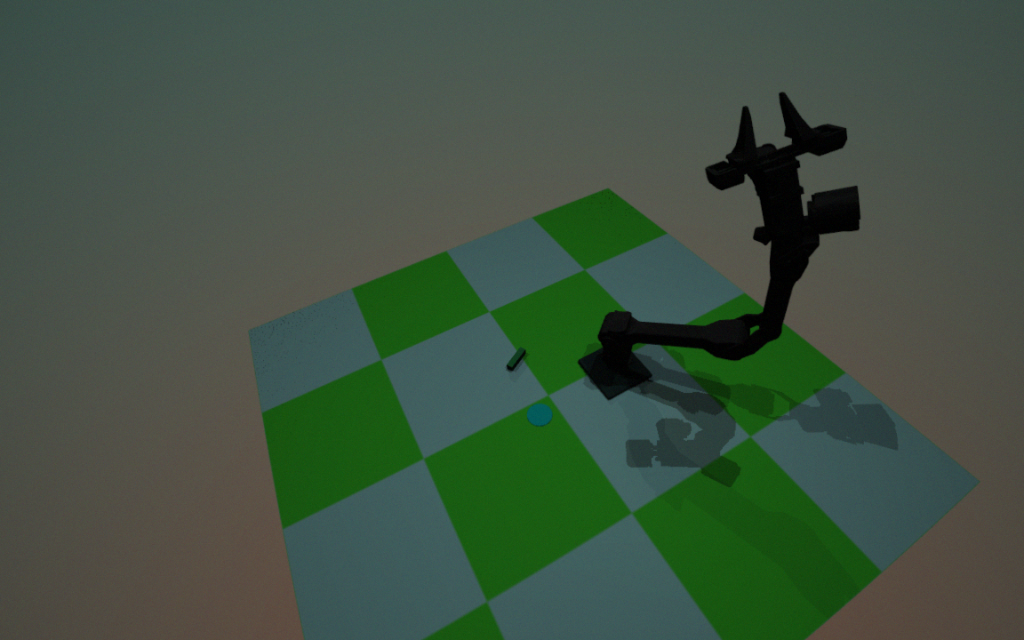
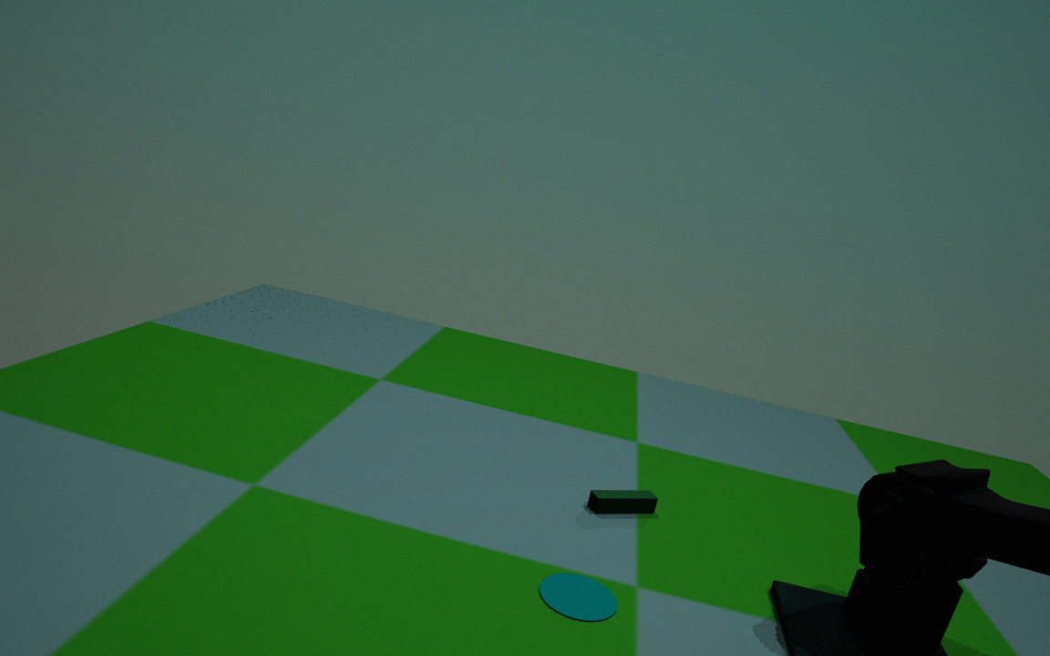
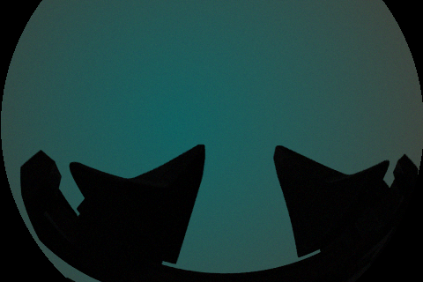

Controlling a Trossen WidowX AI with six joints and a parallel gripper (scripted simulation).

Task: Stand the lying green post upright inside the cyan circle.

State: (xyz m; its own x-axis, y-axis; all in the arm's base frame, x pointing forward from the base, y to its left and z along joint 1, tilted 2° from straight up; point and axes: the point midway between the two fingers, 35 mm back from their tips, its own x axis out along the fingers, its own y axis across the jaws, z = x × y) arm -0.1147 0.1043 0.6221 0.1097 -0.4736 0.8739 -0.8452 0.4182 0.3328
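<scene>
Now: the green post 320 mm ahead of my gripper tip, 250 mm to the right of it and 650 mm below it. From my gripper tip the other things lie so: cyan circle (360 mm ahead, 80 mm to the right, 660 mm below).
</scene>
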